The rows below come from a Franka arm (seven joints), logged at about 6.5 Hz.
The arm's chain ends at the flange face. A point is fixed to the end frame.
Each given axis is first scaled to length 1.
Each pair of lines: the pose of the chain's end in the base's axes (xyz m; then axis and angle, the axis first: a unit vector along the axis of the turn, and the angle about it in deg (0 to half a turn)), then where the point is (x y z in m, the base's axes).
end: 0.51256, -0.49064, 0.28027, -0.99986, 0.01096, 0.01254, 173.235
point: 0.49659 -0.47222 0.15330
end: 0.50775, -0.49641, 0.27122, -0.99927, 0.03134, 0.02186, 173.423
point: 0.48984 -0.47776 0.14454
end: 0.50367, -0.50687, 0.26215, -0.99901, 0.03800, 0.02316, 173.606
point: 0.48557 -0.48841 0.13547
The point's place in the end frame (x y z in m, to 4 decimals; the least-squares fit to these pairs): -0.0130 -0.0030 0.1286
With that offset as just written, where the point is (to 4 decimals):
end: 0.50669, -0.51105, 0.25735, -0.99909, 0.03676, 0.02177, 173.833
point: 0.4889 -0.4931 0.1305
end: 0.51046, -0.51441, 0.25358, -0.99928, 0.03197, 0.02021, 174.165
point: 0.4929 -0.4974 0.1266
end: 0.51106, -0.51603, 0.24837, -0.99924, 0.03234, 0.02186, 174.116
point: 0.4931 -0.4989 0.1215
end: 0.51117, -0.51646, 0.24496, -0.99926, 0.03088, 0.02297, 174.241
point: 0.4929 -0.4996 0.1181
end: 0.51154, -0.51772, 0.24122, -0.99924, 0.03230, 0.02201, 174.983
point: 0.4935 -0.5025 0.1141
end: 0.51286, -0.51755, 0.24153, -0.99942, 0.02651, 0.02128, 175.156
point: 0.4949 -0.5029 0.1143
